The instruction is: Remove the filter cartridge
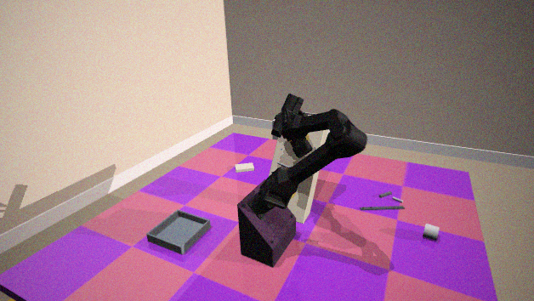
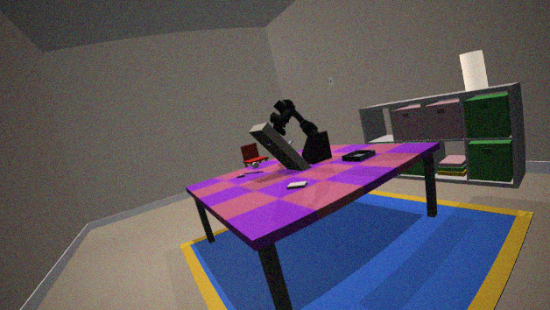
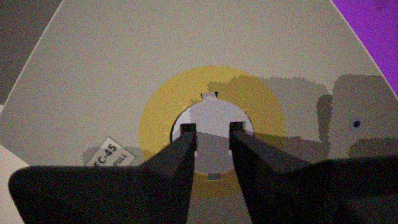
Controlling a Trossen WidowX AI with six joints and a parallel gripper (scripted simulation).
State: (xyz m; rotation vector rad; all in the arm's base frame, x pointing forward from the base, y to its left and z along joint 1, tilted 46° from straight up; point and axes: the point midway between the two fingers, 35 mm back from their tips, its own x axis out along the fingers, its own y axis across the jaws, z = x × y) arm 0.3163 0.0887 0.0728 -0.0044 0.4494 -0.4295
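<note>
My gripper tip is 1 cm short of the round grey filter cartridge and 1 cm above it. From my gripper tip the other things lie so: beige service panel 8 cm below, 3 cm behind; then short grey pin 38 cm to the right, 25 cm below, 13 cm ahead; then white block 33 cm to the left, 25 cm below, 9 cm ahead.
</note>
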